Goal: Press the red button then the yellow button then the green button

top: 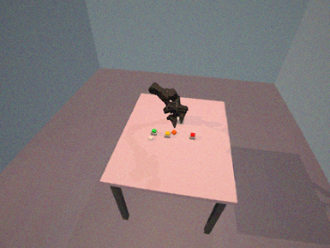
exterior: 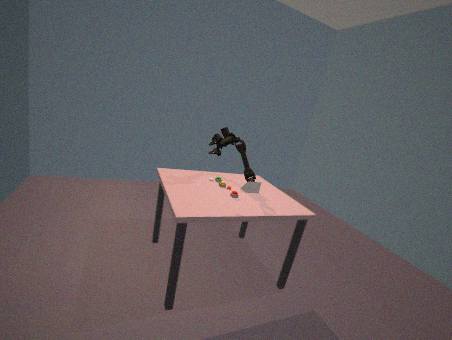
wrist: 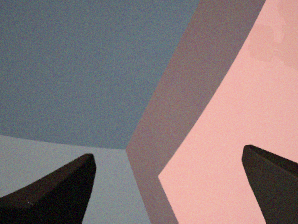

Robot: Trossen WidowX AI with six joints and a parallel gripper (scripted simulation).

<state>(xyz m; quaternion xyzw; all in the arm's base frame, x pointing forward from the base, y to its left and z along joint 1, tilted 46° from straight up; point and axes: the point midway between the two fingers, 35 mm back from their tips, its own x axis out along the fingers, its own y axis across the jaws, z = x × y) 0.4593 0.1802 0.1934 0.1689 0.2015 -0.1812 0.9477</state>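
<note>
Right now the red button is 230 mm behind my gripper tip, 130 mm to the left of it and 300 mm below it. The rest, counted from my gripper tip: white block 180 mm behind, 210 mm to the right, 320 mm below; yellow button 220 mm behind, 70 mm to the right, 300 mm below; orange block 260 mm behind, 20 mm to the right, 320 mm below.
</note>
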